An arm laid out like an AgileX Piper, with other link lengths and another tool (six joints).
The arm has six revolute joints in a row. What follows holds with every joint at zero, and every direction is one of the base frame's.
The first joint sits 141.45 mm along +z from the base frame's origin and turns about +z.
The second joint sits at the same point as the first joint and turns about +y.
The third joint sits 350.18 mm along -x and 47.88 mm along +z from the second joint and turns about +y.
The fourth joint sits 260.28 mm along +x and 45.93 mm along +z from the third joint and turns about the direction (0.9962, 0, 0.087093).
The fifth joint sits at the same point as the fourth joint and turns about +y.
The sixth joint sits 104.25 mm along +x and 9.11 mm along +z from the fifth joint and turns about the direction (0.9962, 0, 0.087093).
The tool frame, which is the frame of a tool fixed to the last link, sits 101.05 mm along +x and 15 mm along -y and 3.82 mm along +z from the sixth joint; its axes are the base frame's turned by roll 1.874, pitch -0.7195 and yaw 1.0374 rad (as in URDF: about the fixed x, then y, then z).
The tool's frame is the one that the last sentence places.
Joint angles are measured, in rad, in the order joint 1, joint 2, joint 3, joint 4, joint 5, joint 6. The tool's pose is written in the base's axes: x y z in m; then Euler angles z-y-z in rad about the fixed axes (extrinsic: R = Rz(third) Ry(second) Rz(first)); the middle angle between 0 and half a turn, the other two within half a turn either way. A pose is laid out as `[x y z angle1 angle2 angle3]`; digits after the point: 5 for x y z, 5 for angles.
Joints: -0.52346, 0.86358, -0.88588, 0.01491, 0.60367, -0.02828
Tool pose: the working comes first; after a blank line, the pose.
Where each joint sits with the arm in this pose, in the base's axes (m; each line is computed from the numbers above, not from the rounded line before):
joint 1: 0.0000 0.0000 0.1414
joint 2: 0.0000 0.0000 0.1414
joint 3: -0.1655 0.0955 0.4388
joint 4: 0.0590 -0.0340 0.4905
joint 5: 0.0590 -0.0340 0.4905
joint 6: 0.1392 -0.0793 0.4408
the tool: 0.2072 -0.1350 0.3887

[0.20723 -0.13500 0.38870 2.05122 2.33323 -0.97115]
